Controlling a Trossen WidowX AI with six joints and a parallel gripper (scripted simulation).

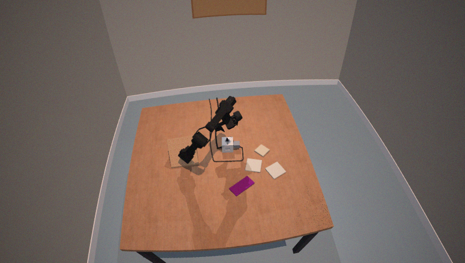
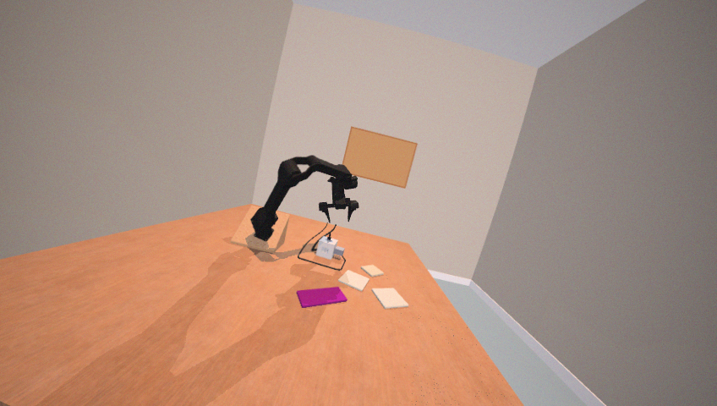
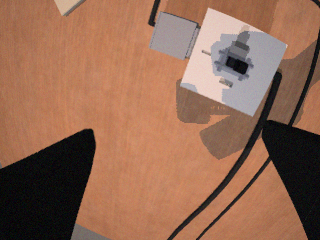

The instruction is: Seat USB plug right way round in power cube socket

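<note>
My gripper tip is now 3 cm past the USB plug, 3 cm to the left of it and 8 cm above it. From my gripper tip the other things lie so: magenta card 5 cm ahead, 34 cm to the right, 17 cm below; USB socket 3 cm behind, 2 cm to the right, 10 cm below.
</note>
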